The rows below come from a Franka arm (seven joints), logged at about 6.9 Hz.
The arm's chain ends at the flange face. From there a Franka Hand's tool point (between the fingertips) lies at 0.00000 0.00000 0.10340 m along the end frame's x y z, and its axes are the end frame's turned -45 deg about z.
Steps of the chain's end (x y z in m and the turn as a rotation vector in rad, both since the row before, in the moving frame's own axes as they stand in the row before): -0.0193 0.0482 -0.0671 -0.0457 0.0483 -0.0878; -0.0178 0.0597 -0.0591 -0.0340 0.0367 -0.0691; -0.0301 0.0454 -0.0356 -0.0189 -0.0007 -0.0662; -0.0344 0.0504 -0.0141 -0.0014 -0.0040 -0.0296
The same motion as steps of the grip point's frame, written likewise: -0.0472 0.0273 -0.0673 -0.0665 0.0018 -0.0878; -0.0544 0.0348 -0.0592 -0.0500 0.0019 -0.0691; -0.0548 0.0122 -0.0356 -0.0129 -0.0139 -0.0662; -0.0604 0.0111 -0.0141 0.0018 -0.0038 -0.0296
